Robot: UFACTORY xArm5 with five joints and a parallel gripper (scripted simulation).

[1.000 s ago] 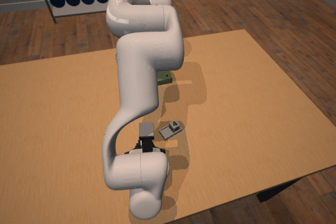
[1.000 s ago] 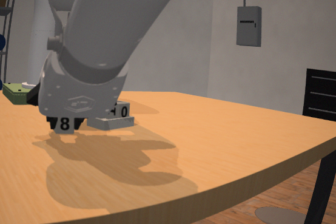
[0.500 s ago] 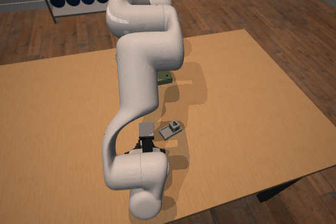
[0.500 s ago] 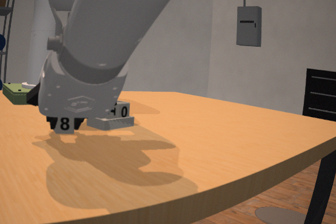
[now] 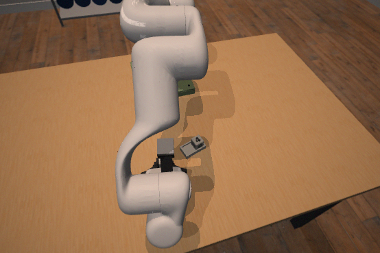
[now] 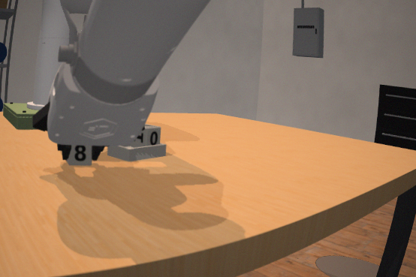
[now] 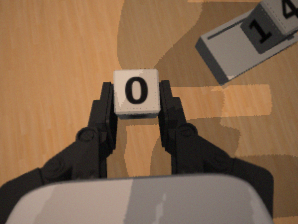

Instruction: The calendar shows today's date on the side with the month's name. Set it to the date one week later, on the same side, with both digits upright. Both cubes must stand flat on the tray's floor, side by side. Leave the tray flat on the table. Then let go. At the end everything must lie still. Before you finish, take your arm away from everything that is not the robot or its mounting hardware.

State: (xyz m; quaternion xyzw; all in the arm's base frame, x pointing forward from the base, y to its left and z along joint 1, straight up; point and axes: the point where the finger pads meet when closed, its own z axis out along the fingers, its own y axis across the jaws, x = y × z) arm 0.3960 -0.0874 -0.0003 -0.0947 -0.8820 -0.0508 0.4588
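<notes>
The digit cube lies 20 mm behind my hand and 10 mm below it. The rest, counted from my hand: tray 40 mm behind, 110 mm to the left, 20 mm below.
</notes>
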